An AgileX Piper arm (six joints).
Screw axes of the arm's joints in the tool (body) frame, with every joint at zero. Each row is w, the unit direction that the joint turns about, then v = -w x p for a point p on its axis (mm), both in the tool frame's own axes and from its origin. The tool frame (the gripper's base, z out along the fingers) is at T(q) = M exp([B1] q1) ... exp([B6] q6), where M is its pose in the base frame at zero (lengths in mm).
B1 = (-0.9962, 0, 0.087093, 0, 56.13, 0)
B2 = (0, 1, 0, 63.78, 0, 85.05)
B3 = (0, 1, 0, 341.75, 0, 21.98)
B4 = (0, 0, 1, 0, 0, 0)
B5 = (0, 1, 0, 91, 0, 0)
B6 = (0, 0, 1, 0, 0, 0)
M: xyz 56.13 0 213.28 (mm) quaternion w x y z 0.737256 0 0.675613 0
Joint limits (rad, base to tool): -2.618..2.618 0..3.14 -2.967..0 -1.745..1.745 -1.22..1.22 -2.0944..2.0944
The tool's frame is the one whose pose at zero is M.
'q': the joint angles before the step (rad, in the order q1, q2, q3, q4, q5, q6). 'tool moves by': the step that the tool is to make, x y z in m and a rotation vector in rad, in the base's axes. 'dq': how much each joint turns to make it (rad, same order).
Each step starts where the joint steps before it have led.
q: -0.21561 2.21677 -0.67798 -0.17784 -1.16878 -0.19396
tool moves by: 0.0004 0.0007 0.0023 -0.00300 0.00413 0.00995
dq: 0.00005 -0.01046 -0.00013 -0.01031 0.01421 0.00003
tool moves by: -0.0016 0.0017 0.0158 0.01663 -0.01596 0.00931
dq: 0.00009 -0.06138 0.01709 -0.01841 0.02755 0.02943
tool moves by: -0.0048 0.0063 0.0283 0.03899 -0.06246 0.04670
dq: -0.00007 -0.10146 0.03261 -0.06471 0.00148 0.06881
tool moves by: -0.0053 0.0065 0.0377 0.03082 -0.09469 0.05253
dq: -0.00024 -0.12887 0.02226 -0.06770 0.00061 0.07406
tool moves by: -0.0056 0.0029 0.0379 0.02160 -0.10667 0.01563
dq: 0.00020 -0.12257 0.00643 -0.02031 -0.00033 0.05463
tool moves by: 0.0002 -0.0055 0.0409 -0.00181 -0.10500 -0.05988
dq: -0.00015 -0.11073 -0.03841 0.06052 0.04784 0.00295
